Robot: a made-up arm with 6 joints.
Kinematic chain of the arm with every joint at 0, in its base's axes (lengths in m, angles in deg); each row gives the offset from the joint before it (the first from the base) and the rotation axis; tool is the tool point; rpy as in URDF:
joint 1: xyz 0 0 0.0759 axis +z
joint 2: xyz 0 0 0 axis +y
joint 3: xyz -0.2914 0 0.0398 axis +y
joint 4: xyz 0.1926 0 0.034 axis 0.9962 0 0.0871
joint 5: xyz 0 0 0 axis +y
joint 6: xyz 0.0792 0 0.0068 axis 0.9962 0 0.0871
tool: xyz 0 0 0 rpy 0 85 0
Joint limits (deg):
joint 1: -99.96..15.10
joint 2: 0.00..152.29
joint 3: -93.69..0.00
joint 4: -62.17..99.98
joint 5: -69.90..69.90
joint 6: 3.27..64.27
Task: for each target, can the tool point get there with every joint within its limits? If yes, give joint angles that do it. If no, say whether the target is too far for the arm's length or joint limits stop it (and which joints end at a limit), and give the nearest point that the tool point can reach.
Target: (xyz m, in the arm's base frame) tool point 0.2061 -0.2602 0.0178
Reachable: yes | joints -51.50 135.31 -43.81 0.62 -55.24 27.29
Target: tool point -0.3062 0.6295 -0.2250
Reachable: no: too far | nearest point -0.1818 0.3737 0.3216 | short by 0.616 m
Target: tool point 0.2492 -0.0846 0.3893
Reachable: yes | joints -14.10 80.51 -72.80 54.63 -19.29 46.05
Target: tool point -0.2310 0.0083 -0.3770
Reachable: no: joint limits stop it (at a limit: joint 1, joint 2) | nearest point -0.0675 -0.1600 -0.0661 | short by 0.389 m
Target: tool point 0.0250 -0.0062 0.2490
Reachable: yes | joints -56.62 23.18 -14.50 -38.36 -20.86 45.69
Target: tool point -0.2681 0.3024 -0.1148
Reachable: no: joint limits stop it (at a limit: joint 2, joint 3, joint 5) | nearest point -0.0570 0.0643 0.1003 | short by 0.384 m
